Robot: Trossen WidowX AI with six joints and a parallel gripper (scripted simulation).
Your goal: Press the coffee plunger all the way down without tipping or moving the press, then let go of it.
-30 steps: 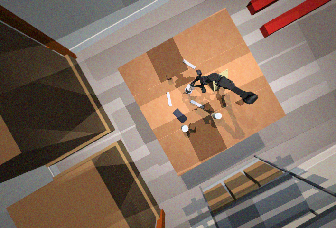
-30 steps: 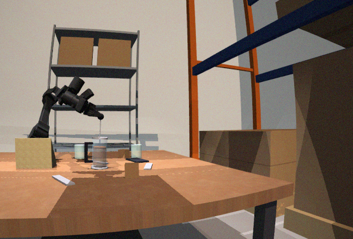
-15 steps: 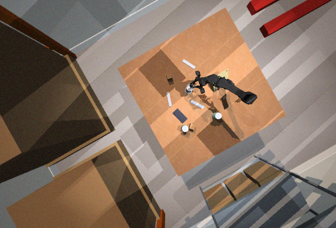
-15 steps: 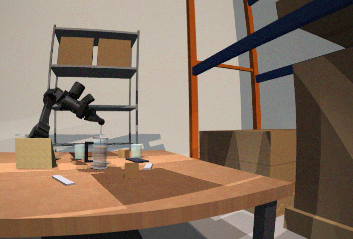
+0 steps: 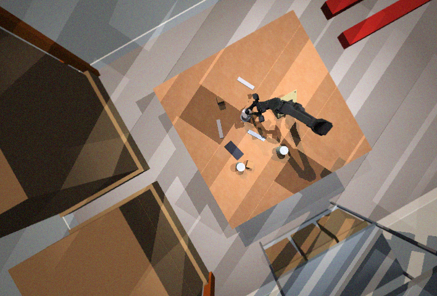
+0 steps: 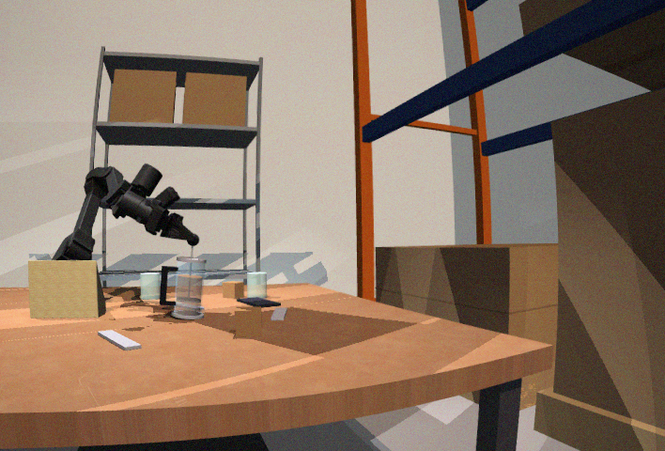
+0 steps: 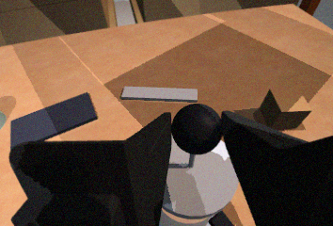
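My gripper tip is 30 mm past the coffee press and 90 mm above it. From my gripper tip the other things lie so: black flat slab 170 mm ahead, 210 mm to the left, 180 mm below.
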